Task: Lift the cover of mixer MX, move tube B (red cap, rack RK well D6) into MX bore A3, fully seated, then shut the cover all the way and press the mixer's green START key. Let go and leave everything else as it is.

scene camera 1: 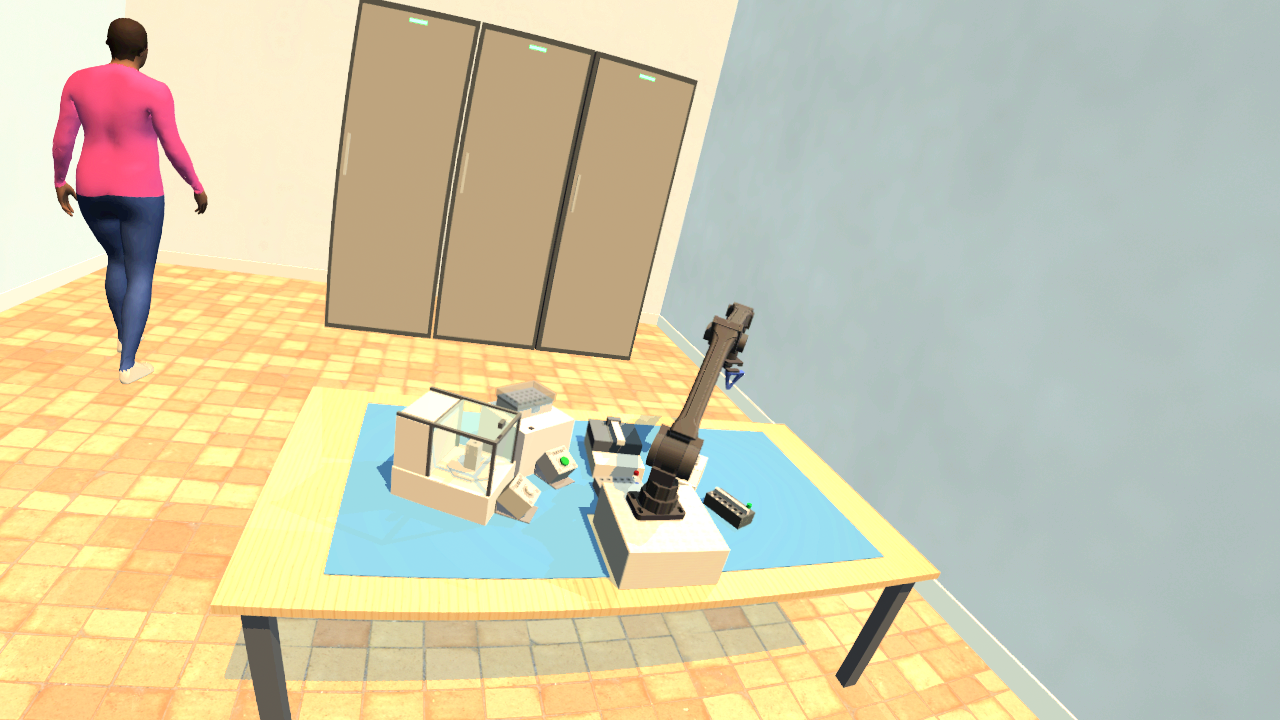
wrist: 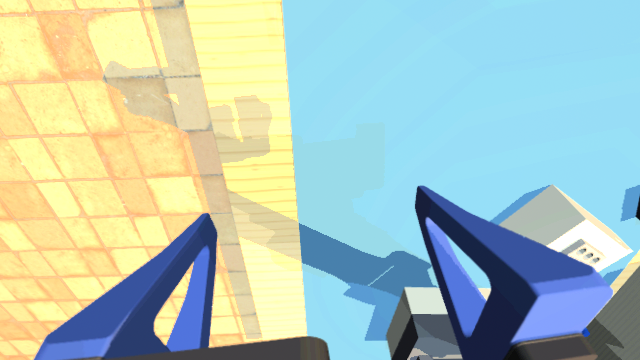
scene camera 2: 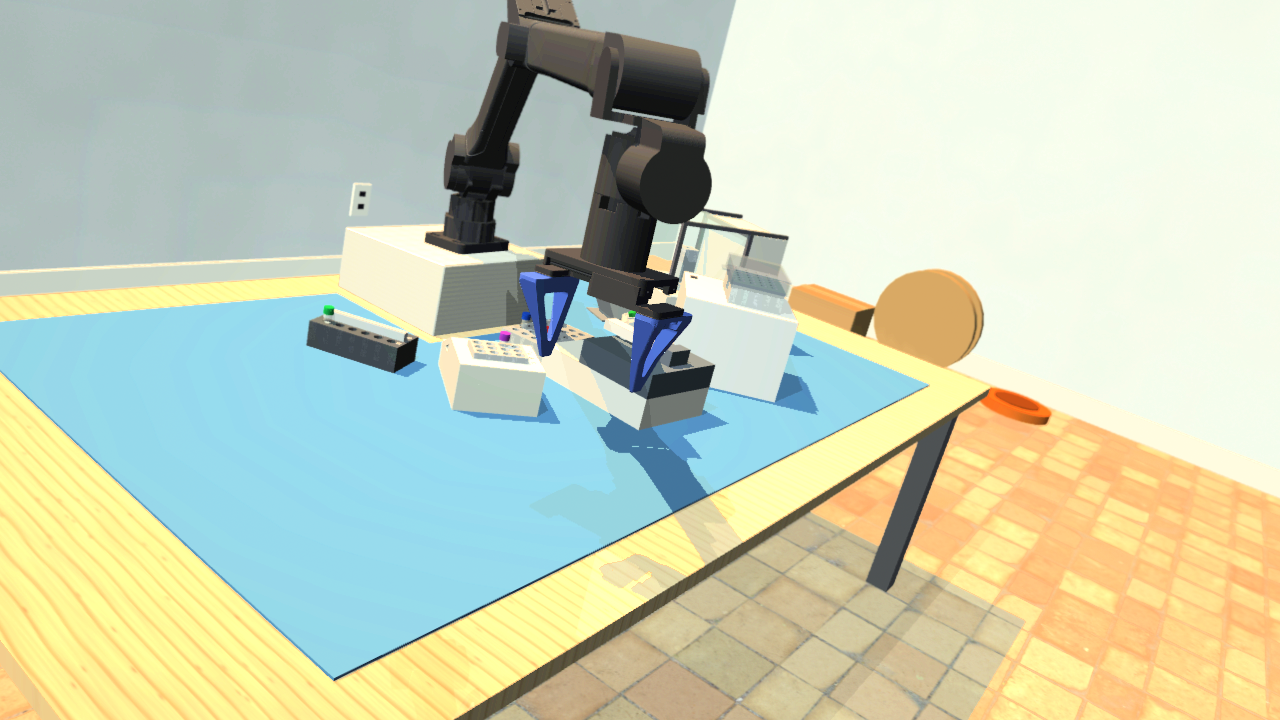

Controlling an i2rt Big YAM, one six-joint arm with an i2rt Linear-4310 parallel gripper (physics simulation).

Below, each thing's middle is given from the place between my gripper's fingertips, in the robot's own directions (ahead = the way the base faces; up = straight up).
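The low dark-topped device (scene camera 2: 598,369) is 140 mm below my hand, 210 mm behind it and 420 mm to the left of it. Counted from my hand as well, the glass-walled enclosure (scene camera 1: 452,453) is 880 mm to the left, 370 mm behind and 80 mm below.
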